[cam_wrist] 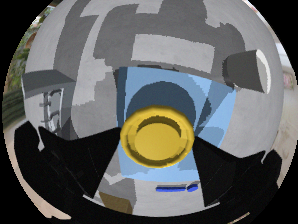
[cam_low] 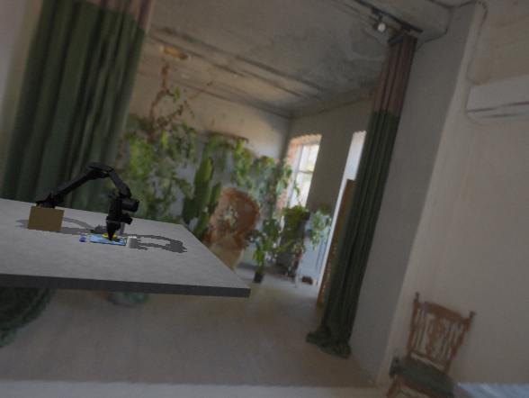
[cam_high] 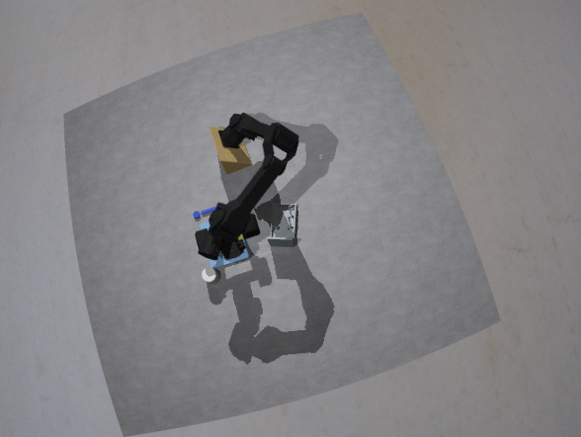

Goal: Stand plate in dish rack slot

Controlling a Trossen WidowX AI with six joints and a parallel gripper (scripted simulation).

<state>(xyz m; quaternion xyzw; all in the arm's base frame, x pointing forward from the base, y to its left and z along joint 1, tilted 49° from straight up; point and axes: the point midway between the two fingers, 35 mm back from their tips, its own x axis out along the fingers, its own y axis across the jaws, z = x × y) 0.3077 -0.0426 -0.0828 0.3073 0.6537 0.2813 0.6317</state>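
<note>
Now: the blue flat board 20 mm to the right of my gripper tip, 10 mm below it and 10 mm behind it. Round my gripper tip: yellow plate (10 mm above); then white cup (100 mm to the right, 90 mm ahead, 20 mm above); then blue spoon (120 mm behind, 60 mm to the right).
</note>
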